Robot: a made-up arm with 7 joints. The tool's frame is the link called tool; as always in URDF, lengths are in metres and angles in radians.
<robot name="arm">
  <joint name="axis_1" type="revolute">
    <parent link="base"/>
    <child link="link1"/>
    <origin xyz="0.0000 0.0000 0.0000" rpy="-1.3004 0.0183 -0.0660"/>
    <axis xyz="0 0 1"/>
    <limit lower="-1.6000" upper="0.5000" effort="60" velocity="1.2"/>
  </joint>
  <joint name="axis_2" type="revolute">
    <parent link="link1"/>
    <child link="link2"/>
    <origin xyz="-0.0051 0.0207 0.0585" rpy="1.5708 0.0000 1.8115"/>
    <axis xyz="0 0 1"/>
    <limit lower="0.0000" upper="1.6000" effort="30" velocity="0.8"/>
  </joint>
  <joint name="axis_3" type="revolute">
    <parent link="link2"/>
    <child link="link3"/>
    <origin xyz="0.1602 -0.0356 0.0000" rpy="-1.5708 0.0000 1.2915"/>
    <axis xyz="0 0 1"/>
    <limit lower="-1.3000" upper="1.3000" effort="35" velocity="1"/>
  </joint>
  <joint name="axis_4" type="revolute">
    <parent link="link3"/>
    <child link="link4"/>
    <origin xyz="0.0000 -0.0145 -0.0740" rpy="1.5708 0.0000 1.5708"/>
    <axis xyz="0 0 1"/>
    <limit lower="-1.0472" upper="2.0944" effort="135" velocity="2.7"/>
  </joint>
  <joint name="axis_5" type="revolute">
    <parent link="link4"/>
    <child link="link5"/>
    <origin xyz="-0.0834 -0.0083 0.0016" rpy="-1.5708 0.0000 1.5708"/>
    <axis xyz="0 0 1"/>
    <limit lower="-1.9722" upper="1.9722" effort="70" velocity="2.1"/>
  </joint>
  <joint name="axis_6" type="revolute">
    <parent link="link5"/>
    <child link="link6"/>
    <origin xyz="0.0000 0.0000 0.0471" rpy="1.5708 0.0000 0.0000"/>
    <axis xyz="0 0 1"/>
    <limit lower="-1.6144" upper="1.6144" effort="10" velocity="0.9"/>
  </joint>
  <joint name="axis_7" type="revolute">
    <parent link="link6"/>
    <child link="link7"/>
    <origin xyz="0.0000 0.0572 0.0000" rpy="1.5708 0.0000 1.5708"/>
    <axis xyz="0 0 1"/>
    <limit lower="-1.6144" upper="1.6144" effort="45" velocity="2.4"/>
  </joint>
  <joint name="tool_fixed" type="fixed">
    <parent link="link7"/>
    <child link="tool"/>
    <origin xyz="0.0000 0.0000 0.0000"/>
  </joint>
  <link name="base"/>
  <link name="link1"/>
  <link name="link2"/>
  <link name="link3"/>
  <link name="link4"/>
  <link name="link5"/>
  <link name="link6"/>
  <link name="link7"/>
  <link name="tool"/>
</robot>
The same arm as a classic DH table. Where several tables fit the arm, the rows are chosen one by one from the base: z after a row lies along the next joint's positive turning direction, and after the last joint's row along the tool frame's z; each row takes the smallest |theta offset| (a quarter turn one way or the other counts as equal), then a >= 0, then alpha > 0; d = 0 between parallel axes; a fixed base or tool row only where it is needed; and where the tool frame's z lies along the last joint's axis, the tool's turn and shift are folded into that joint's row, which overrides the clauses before.
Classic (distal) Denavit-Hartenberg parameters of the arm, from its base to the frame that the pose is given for. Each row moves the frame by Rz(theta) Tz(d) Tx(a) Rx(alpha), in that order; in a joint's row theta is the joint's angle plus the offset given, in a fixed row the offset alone. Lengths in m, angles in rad.
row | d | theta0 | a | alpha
base (fixed) | 0.0000 | -0.0710 | 0.0000 | -1.3004
axis_1 | 0.0585 | -1.3111 | -0.0213 | -1.5708
axis_2 | 0.0000 | 1.2914 | -0.0099 | 1.5708
axis_3 | -0.2378 | 1.5708 | 0.0145 | -1.5707
axis_4 | 0.0016 | 1.5708 | 0.0083 | 1.5708
axis_5 | 0.1305 | 0.0000 | 0.0000 | -1.5708
axis_6 | 0.0000 | -1.5708 | 0.0572 | 1.5707
axis_7 | 0.0000 | 0.0000 | 0.0000 | 0.0000
Joint limits (rad, base to tool): -1.6000..0.5000 0.0000..1.6000 -1.3000..1.3000 -1.0472..2.0944 -1.9722..1.9722 -1.6144..1.6144 -1.6144..1.6144

